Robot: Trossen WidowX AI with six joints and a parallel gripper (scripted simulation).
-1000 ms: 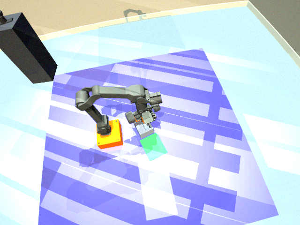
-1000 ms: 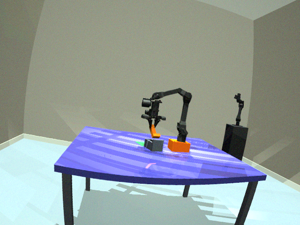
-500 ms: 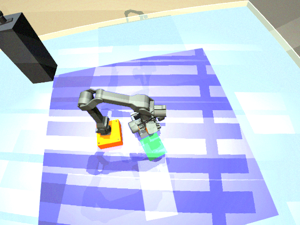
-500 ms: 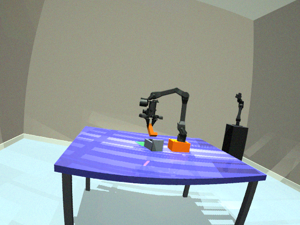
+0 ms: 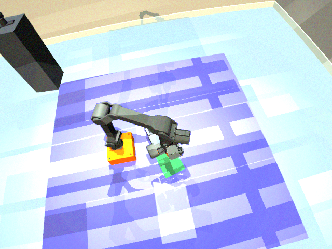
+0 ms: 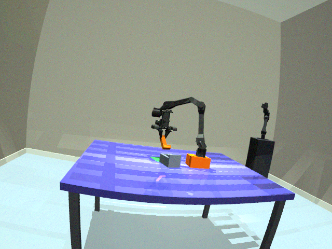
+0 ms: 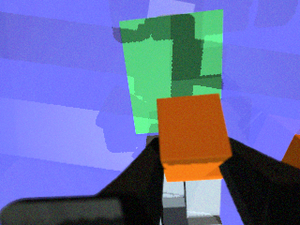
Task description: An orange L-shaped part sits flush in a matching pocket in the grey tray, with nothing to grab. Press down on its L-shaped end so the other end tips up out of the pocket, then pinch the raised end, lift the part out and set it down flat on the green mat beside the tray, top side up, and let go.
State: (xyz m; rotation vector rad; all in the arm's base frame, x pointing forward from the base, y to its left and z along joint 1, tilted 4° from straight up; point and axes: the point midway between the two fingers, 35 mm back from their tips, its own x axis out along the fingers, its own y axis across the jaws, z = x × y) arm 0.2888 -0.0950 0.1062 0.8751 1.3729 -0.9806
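Right now the green mat is 17 cm below my gripper tip. Also, from my gripper tip: orange L-shaped part 3 cm behind, 2 cm to the left, 3 cm below.
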